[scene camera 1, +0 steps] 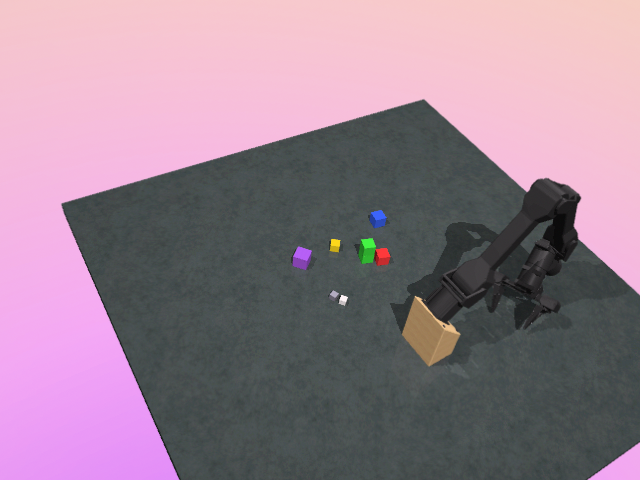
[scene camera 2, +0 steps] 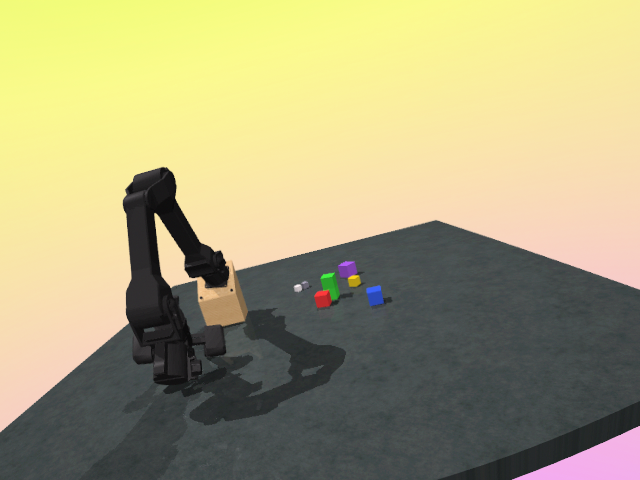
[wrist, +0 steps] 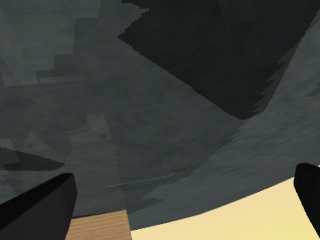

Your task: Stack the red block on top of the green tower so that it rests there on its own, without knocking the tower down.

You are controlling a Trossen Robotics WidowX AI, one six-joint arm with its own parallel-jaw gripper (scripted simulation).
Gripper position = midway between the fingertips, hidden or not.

Note:
My gripper (scene camera 2: 185, 356) is open, with nothing in its grasp.
My gripper shows as well in the wrist view (wrist: 188, 181).

